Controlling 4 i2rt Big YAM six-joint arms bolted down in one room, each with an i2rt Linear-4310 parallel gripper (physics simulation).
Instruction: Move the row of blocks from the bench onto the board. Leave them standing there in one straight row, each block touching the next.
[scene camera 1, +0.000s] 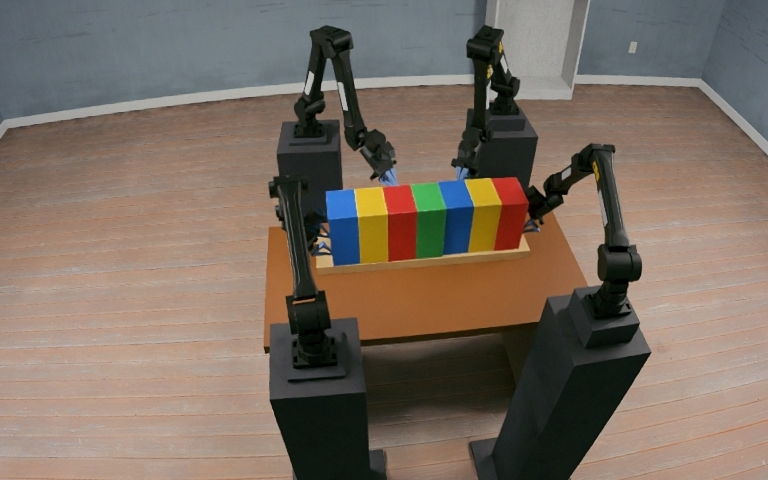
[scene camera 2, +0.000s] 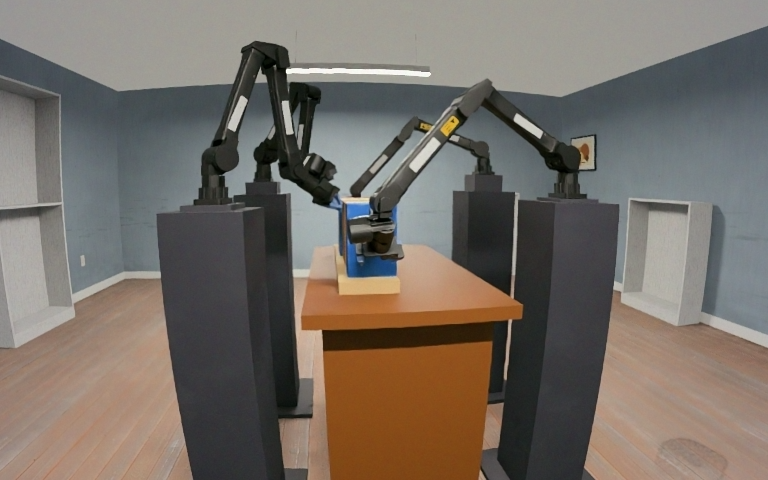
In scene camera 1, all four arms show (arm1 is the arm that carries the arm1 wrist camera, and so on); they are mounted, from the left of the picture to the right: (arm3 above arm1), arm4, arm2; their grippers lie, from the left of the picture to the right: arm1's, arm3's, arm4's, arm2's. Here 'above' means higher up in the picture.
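A straight row of blocks (scene camera 1: 400, 226) (scene camera 2: 370, 270) stands upright on the pale board (scene camera 1: 421, 264) (scene camera 2: 369, 285). From the left they are blue, yellow, red, green, blue, yellow and red, with no gaps showing between them. In scene camera 1, arm1's gripper (scene camera 1: 322, 238) is open beside the left blue end face. Arm2's gripper (scene camera 1: 532, 226) is at the right red end, its fingers apart and partly hidden. Arm3's gripper (scene camera 1: 388, 177) and arm4's gripper (scene camera 1: 462, 172) are behind the row near its top, fingers close together, tips hidden; contact cannot be told.
The board lies on the brown bench (scene camera 1: 430, 305) (scene camera 2: 419, 319). Four dark pedestals (scene camera 1: 320, 418) (scene camera 1: 566, 396) (scene camera 2: 212, 316) (scene camera 2: 557, 316) stand around it. In scene camera 2, the near right arm (scene camera 2: 433, 144) reaches across above the bench and hides part of the blue end face.
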